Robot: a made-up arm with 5 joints.
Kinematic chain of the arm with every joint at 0, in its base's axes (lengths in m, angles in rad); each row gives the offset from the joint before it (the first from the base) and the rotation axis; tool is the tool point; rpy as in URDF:
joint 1: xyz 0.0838 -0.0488 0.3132 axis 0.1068 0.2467 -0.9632
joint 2: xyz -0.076 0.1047 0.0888 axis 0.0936 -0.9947 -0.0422
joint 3: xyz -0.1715 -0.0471 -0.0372 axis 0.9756 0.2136 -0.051
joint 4: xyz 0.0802 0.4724 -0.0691 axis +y
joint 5: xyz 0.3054 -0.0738 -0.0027 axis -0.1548 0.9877 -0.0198
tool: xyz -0.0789 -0.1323 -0.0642 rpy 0 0 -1.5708
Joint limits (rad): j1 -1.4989..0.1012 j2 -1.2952..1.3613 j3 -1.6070..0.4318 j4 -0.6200..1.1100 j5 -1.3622..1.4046
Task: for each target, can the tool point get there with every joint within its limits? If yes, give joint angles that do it. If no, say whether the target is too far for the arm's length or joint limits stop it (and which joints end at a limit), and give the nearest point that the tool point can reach.
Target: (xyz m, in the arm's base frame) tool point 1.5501 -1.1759 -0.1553
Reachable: no: too far | nearest point 0.3790 -0.4202 0.1981 | short by 1.438 m
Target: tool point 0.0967 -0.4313 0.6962
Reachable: no: joint limits stop it (at a limit: joint 1, joint 2, joint 3, joint 5) | nearest point 0.3102 -0.3113 0.5575 | short by 0.281 m
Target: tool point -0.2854 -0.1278 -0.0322
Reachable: yes | joints -0.6530 -0.9304 -0.2836 0.6986 -1.0439
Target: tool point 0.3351 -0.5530 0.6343
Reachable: no: joint limits stop it (at a limit: joint 1, joint 2, joint 3, joint 5) | nearest point 0.3045 -0.3530 0.5051 | short by 0.240 m
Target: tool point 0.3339 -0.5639 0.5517
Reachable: no: joint limits stop it (at a limit: joint 1, joint 2, joint 3, joint 5) | nearest point 0.3004 -0.3771 0.4630 | short by 0.209 m
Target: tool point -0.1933 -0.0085 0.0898
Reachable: yes | joints -0.9503 -0.7946 -0.1656 0.2709 0.3907
